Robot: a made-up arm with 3 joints. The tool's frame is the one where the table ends.
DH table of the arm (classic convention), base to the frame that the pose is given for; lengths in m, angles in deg. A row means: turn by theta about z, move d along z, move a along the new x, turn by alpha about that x. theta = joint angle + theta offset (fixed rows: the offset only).
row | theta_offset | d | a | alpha
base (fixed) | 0 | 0.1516 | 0 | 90
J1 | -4.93 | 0 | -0.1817 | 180
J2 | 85.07 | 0.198 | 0.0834 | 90
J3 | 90 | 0.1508 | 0.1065 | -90
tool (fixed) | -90 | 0.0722 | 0 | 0
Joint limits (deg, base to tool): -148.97..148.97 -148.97..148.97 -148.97..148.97
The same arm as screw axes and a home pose.
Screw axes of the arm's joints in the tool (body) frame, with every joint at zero. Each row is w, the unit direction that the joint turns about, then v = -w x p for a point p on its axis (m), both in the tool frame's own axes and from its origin. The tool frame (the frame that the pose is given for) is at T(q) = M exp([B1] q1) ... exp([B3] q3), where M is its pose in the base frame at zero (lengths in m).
B1 = (0, -1, 0, -0.0044, 0.0000, -0.0302)
B2 = (0, 1, 0, -0.0112, 0.0000, -0.1508)
B3 = (1, 0, 0, 0.0000, -0.0722, 0.1065)
M: xyz -0.0302 0.3045 0.1560 (m) rpy 0.0000 0.0000 0.0000 (rad, as in URDF)
Joint limits (rad, base to tool): -2.6000..2.6000 -2.6000..2.6000 -2.6000..2.6000

